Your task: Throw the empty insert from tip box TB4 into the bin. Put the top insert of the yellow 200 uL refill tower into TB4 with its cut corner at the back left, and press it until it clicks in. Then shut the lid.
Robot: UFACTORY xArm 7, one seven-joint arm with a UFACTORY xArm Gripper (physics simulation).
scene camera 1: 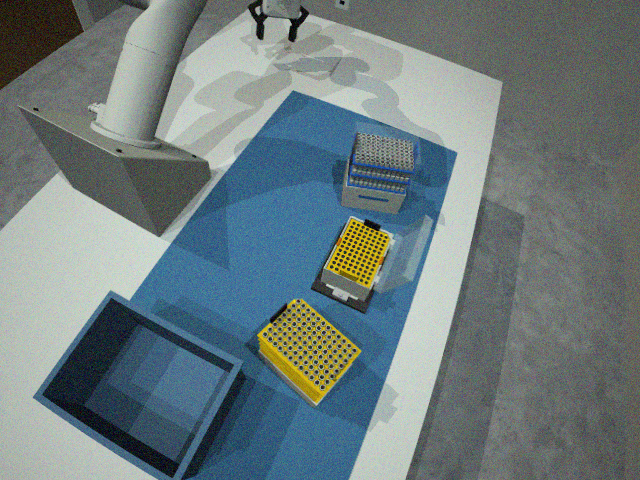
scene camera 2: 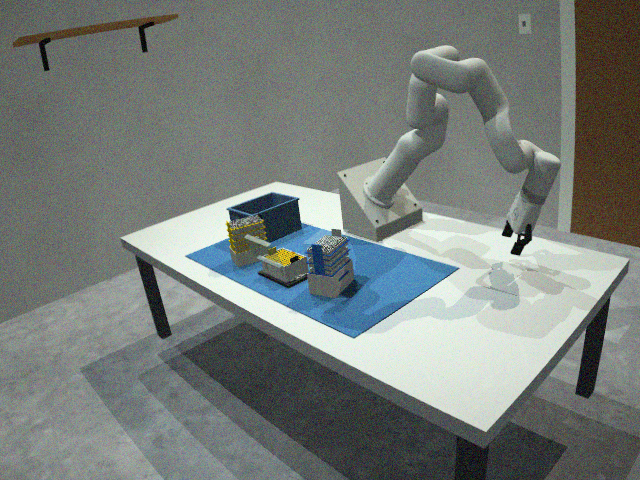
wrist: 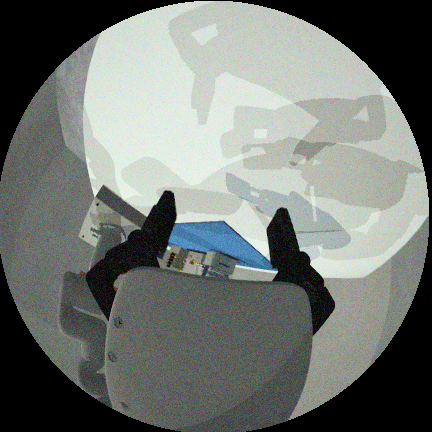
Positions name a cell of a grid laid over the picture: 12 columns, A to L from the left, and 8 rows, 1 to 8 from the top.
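Scene:
Distance from the lens: blue-and-grey insert tower (scene camera 1: H3), 0.65 m from the lens; yellow insert (scene camera 1: G5), 0.63 m from the lens.

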